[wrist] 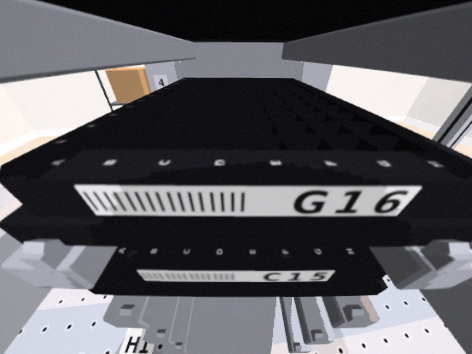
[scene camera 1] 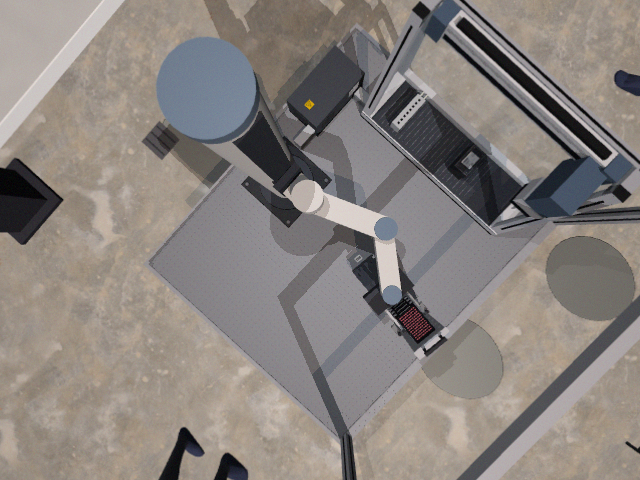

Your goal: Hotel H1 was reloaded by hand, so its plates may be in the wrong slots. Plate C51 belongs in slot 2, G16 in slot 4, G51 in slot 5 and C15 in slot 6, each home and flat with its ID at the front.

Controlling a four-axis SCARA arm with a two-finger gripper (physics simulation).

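Places are measured from the arm's base along level axes (x ahead, y left, z up), in metres.
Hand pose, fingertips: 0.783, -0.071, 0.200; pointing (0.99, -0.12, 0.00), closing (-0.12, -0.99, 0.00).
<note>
After its pixels a point has its place, as x, y, z.
My gripper point(scene camera 1: 406, 311) {0.783, -0.071, 0.200} hangs under the arm's end at hotel H1 point(scene camera 1: 434, 345) {0.832, -0.079, 0.355}; its fingertips are hidden. It is shut on plate C15 point(wrist: 237, 287) {0.698, -0.061, 0.189}, a black plate whose ID faces the front in the wrist view. C15 is level and lies directly below plate G16 point(wrist: 250, 235), inside the hotel column. Whether it touches the ledges is hidden. G16 lies flat, ID at the front, above a pair of grey brackets. A plate with red wells point(scene camera 1: 414, 323) {0.758, -0.072, 0.291} shows at the top of the hotel; its ID cannot be read there. G51 cannot be identified.
Grey ledges point(wrist: 75, 42) run above G16, with a label 4 point(wrist: 161, 81) {0.831, -0.018, 0.223} behind. Grey supports point(wrist: 225, 320) {0.724, -0.053, 0.021} show below C15. A dark box with a yellow sign point(scene camera 1: 330, 85) {-0.107, 0.417, 0.128} and a framed enclosure point(scene camera 1: 429, 173) {0.452, 0.450, 0.061} stand along the deck's far side point(scene camera 1: 232, 268) {0.083, -0.468, 0.013}.
</note>
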